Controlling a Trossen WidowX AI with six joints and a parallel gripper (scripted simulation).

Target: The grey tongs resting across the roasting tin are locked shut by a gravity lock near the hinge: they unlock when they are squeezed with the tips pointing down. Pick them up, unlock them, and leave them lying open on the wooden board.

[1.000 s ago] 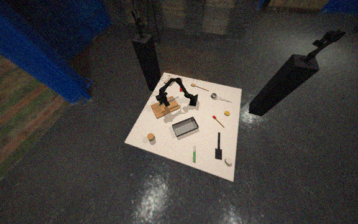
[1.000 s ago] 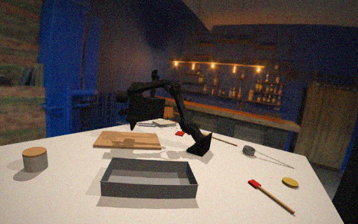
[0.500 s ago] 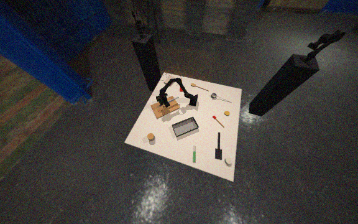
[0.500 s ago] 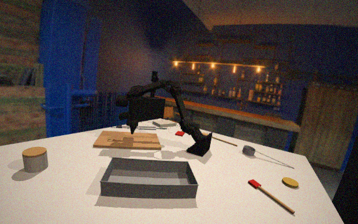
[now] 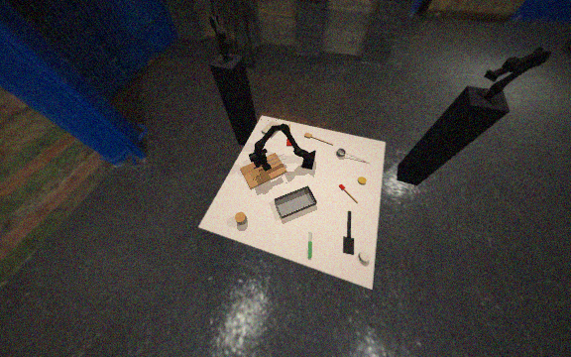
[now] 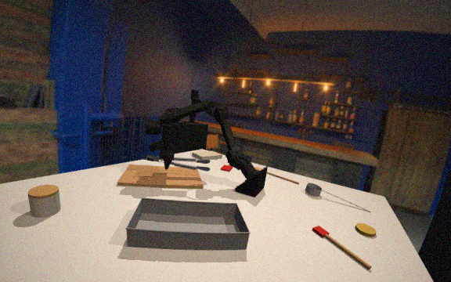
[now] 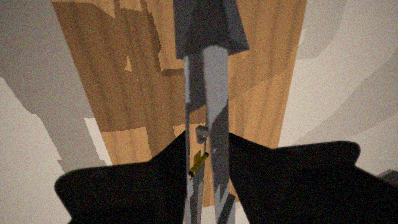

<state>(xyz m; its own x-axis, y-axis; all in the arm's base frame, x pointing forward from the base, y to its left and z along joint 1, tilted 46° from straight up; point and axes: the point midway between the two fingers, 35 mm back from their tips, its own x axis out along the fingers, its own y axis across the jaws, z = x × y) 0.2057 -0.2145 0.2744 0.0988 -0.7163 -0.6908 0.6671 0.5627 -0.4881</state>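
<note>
Right now my gripper tip is 4 cm above the wooden board, 1 cm to the left of it and 1 cm short of it. From my gripper tip the other things lie so: cork-lidded canister 49 cm ahead, 1 cm to the left, 1 cm below; then grey roasting tin 36 cm to the left, 22 cm ahead, 2 cm below; then green-handled tool 56 cm to the left, 49 cm ahead, 4 cm below.
</note>
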